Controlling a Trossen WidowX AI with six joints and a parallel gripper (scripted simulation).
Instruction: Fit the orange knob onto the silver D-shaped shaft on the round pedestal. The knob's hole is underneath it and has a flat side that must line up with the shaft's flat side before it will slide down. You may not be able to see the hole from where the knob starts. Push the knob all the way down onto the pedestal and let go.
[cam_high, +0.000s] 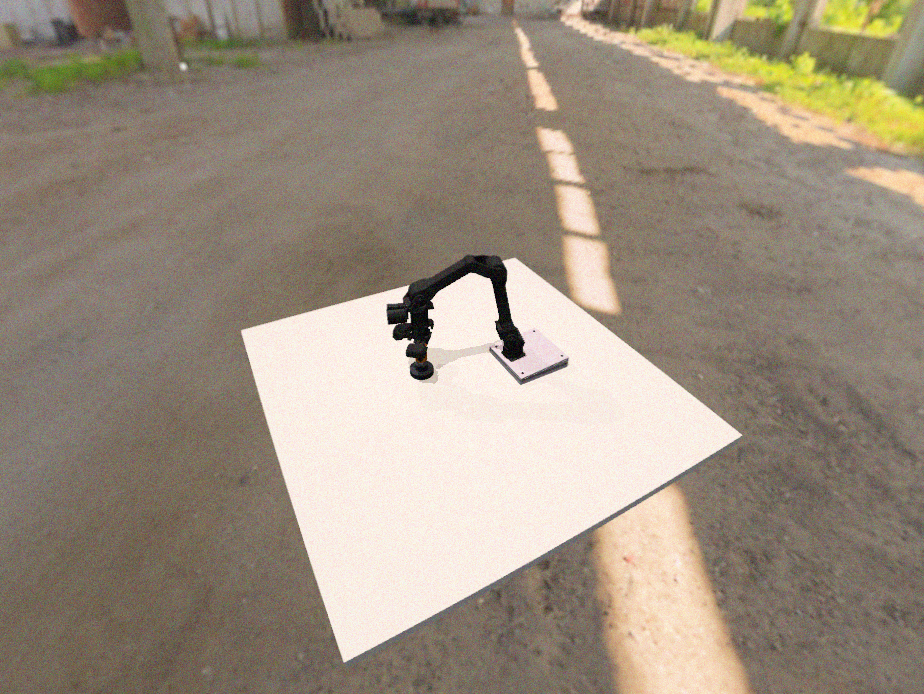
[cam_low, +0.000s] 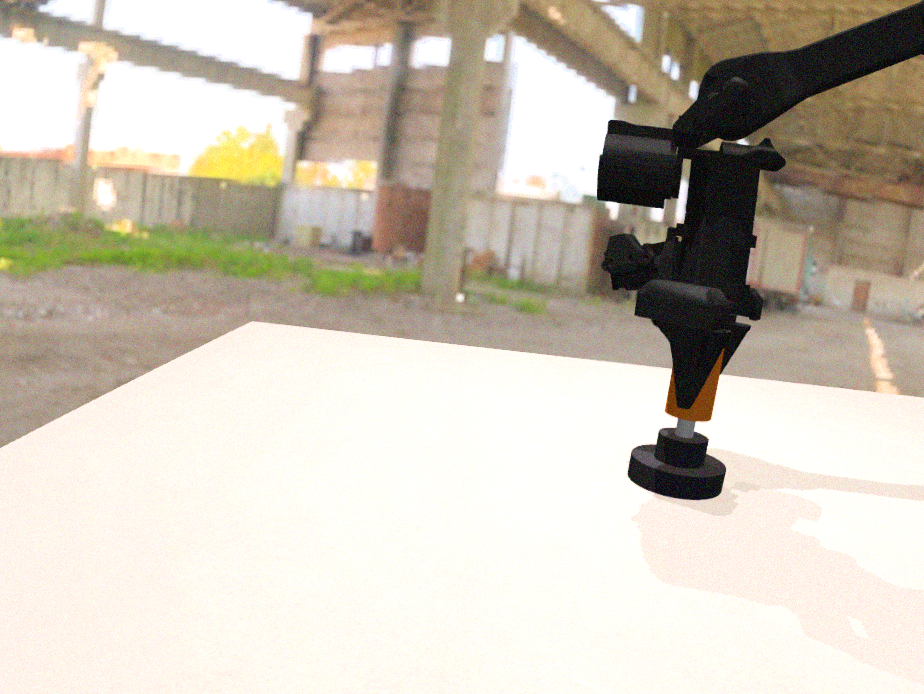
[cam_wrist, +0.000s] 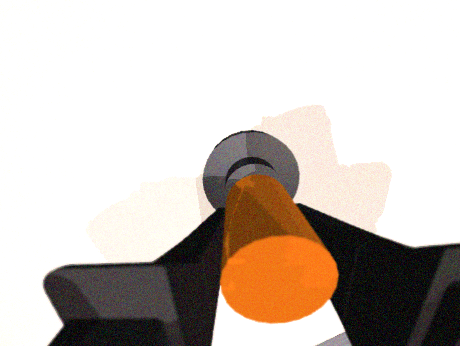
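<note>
Now: gripper tip 3 cm below the orange knob. The rest, counted from my gripper tip: black round pedestal (4 cm below).
</note>
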